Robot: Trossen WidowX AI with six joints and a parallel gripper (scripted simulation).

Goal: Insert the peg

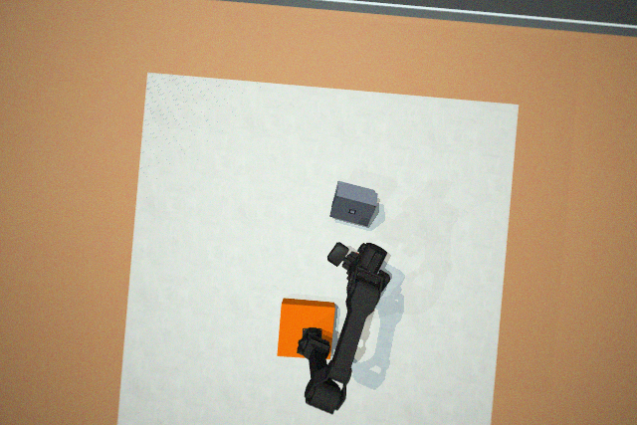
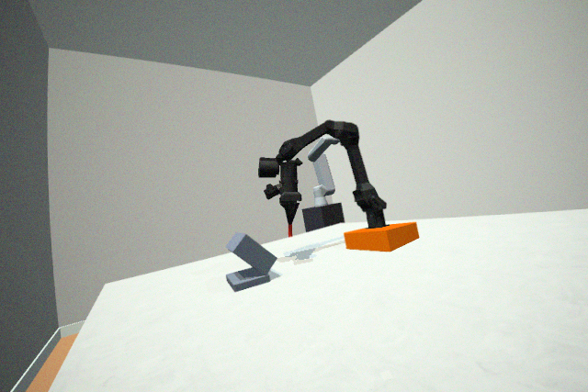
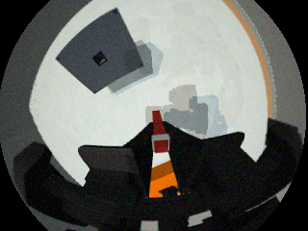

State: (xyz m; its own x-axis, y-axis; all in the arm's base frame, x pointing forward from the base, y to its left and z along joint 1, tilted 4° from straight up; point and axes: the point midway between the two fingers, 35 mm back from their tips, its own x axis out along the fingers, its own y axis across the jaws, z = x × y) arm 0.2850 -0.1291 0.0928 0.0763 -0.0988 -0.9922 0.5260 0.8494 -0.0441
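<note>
My gripper tip is now 16 cm short of the grey sloped panel, 5 cm above it and 1 cm to the right of it. The rest, counted from my gripper tip: red peg: 2 cm above.
</note>
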